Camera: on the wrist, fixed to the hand. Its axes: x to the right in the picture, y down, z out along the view.
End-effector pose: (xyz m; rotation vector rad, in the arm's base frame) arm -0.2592 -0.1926 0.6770 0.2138 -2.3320 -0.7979
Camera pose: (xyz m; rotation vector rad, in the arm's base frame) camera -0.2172 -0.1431 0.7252 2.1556 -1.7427 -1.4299
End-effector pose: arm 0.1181 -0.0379 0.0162 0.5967 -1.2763 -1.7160
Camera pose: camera 0.1805 -0.0382 0.0677 -1.4992 0.5018 2.2788
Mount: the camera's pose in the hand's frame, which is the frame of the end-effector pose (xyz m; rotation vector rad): -0.0238 0.0707 -0.0313 -0.0279 0.0003 -1.5979
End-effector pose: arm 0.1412 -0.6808 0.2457 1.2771 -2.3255 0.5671
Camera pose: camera 0.0974 -0.6128 0.2482 2.4369 -0.6820 -0.0540
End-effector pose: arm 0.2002 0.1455 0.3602 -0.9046 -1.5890 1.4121
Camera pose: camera 0.2385 0.1453 0.2890 0.4403 -1.5783 0.2082
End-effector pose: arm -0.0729 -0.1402 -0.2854 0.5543 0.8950 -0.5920
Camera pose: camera -0.0538 -0.0636 -0.2677 -0.3325 1.2367 -1.9904
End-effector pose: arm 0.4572 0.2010 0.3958 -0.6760 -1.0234 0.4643
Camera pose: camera 0.4712 0.2267 0.3204 0.2488 -1.2449 -0.9419
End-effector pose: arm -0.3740 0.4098 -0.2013 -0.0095 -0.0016 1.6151
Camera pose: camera -0.4434 0.3827 -0.2330 -0.0224 -0.0250 0.0171
